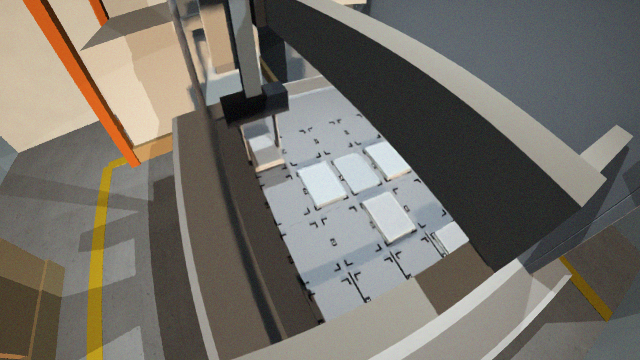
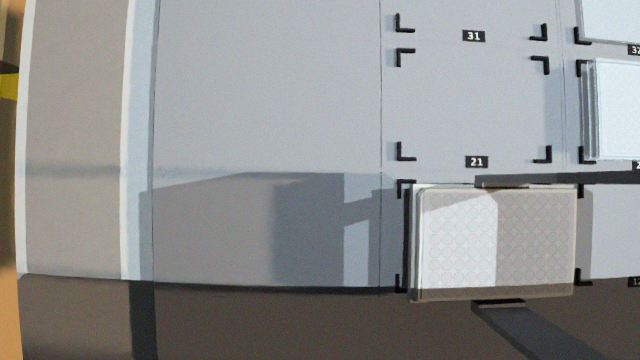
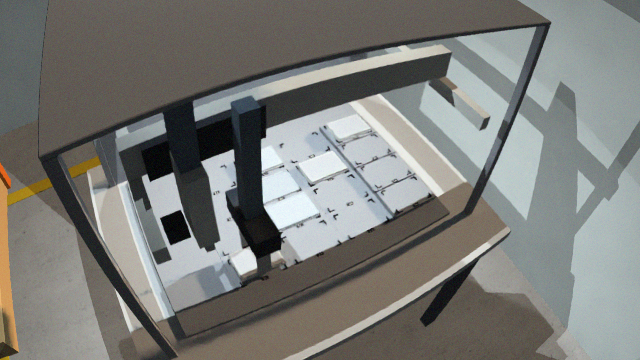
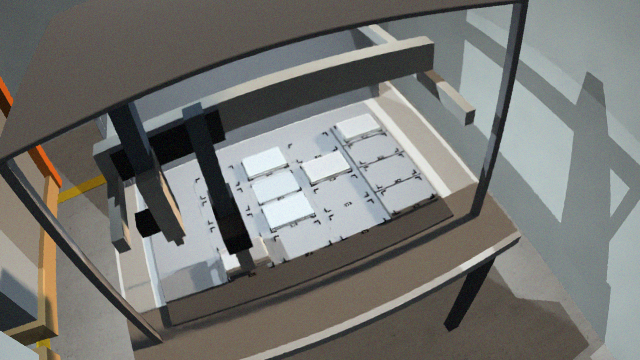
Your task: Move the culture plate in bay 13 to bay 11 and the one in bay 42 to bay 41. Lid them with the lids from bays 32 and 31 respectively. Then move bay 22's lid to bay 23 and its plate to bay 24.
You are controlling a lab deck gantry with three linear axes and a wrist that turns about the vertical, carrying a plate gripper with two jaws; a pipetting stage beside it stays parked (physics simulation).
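Note:
My gripper is shut on a culture plate. The plate is level, its round wells show, and it seems to hang slightly above bay 11. A pale labware piece sits in bay 22. The lid is in bay 32. The culture plate is in bay 42. No lid shows in bay 31, and bays 41, 13, 23 and 24 show no plate or lid.
Another white labware piece is in bay 33, and one more in bay 44. The parked pipetting stage hangs left of my gripper. The gantry beam crosses behind.

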